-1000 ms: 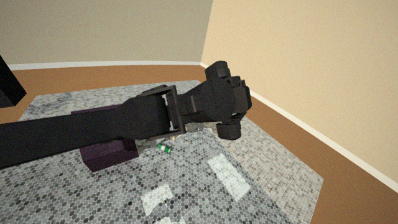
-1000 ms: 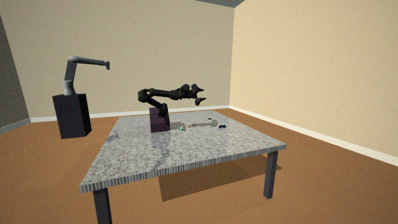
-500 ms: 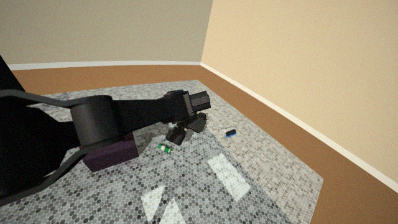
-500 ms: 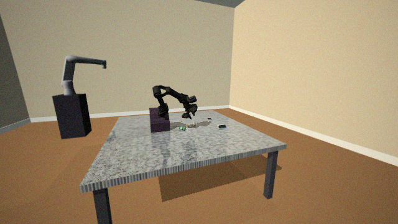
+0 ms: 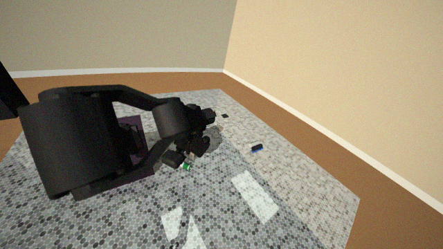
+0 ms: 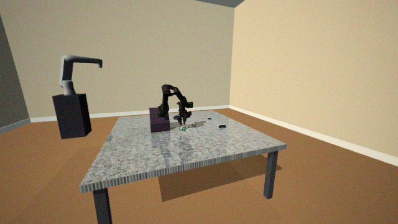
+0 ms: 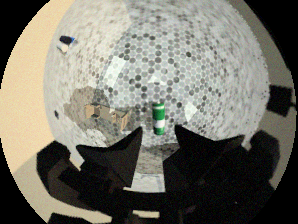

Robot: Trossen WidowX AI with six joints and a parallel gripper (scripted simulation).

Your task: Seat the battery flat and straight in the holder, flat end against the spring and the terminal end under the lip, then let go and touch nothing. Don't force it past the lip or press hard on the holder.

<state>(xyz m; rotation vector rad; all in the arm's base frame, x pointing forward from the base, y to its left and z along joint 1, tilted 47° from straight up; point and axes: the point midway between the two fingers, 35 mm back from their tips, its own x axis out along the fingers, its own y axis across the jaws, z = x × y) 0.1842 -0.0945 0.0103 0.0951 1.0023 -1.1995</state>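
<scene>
The battery lies 4 cm below my gripper tip. The rest, counted from my gripper tip: remote battery door 41 cm ahead, 27 cm to the left, 5 cm below.
</scene>
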